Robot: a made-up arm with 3 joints. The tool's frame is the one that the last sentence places.
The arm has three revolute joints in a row. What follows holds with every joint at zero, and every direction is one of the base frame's. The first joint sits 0.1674 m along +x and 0.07 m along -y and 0.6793 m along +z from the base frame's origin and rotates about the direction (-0.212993, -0.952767, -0.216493). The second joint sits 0.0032 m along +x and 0.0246 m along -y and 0.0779 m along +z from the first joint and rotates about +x. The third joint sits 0.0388 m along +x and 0.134 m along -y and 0.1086 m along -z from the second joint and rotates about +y. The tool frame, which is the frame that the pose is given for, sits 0.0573 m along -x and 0.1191 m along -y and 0.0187 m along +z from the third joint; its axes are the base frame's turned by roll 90, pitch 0 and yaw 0 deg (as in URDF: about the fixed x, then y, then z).
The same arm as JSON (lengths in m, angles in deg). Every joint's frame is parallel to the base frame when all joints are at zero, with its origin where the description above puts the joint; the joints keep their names.
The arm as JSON. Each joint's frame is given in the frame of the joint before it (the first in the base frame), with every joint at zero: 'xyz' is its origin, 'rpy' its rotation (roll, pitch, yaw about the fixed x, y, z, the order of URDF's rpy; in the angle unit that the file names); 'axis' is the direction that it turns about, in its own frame. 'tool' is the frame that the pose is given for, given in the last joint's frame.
{
  "units": {
    "length": "m",
    "angle": "deg"
  },
  "joints": [
    {
      "name": "joint 1",
      "type": "revolute",
      "origin": {
        "xyz": [
          0.1674,
          -0.07,
          0.6793
        ],
        "rpy": [
          0.0,
          0.0,
          0.0
        ]
      },
      "axis": [
        -0.212993,
        -0.952767,
        -0.216493
      ]
    },
    {
      "name": "joint 2",
      "type": "revolute",
      "origin": {
        "xyz": [
          0.0032,
          -0.0246,
          0.0779
        ],
        "rpy": [
          0.0,
          0.0,
          0.0
        ]
      },
      "axis": [
        1.0,
        0.0,
        0.0
      ]
    },
    {
      "name": "joint 3",
      "type": "revolute",
      "origin": {
        "xyz": [
          0.0388,
          -0.134,
          -0.1086
        ],
        "rpy": [
          0.0,
          0.0,
          0.0
        ]
      },
      "axis": [
        0.0,
        1.0,
        0.0
      ]
    }
  ],
  "tool": {
    "origin": {
      "xyz": [
        -0.0573,
        -0.1191,
        0.0187
      ],
      "rpy": [
        90.0,
        0.0,
        0.0
      ]
    }
  }
}

